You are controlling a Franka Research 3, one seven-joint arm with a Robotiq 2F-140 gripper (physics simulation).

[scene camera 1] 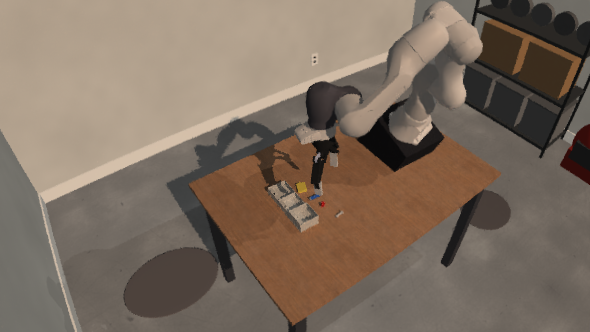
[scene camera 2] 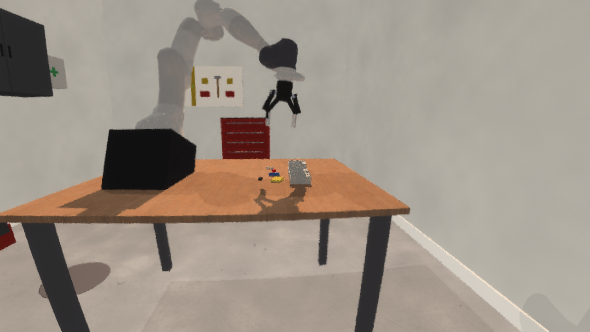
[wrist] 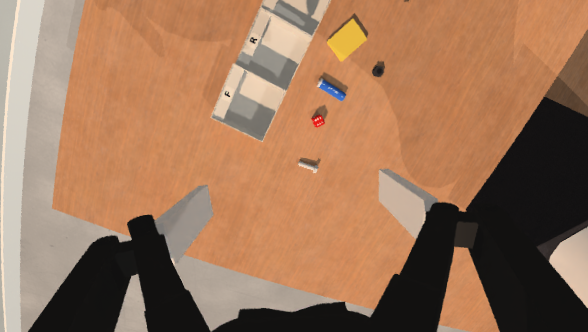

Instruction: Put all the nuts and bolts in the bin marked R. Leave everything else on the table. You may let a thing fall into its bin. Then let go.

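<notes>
A small silver bolt (scene camera 1: 339,213) (scene camera 2: 270,168) (wrist: 308,165) lies on the table, beyond the F end of the bin row. A small black piece (scene camera 2: 260,178) (wrist: 378,70), perhaps a nut, lies near the yellow block; it is hidden in scene camera 1's view. The bin marked R (scene camera 1: 291,201) (wrist: 254,42) is the middle compartment of a grey three-part tray (scene camera 2: 300,175). My gripper (scene camera 1: 326,175) (scene camera 2: 281,122) (wrist: 294,193) is wide open and empty, well above the table. In the wrist view the bolt shows ahead of the fingertips, between their lines.
A yellow block (scene camera 1: 301,187) (scene camera 2: 277,179) (wrist: 347,40), a blue battery (scene camera 1: 314,197) (scene camera 2: 274,174) (wrist: 332,90) and a red die (scene camera 1: 322,204) (scene camera 2: 273,170) (wrist: 318,121) lie beside the tray. Bin F (wrist: 227,95) is the tray's near end in the wrist view. The black robot base (scene camera 1: 407,145) (scene camera 2: 145,160) stands at the table.
</notes>
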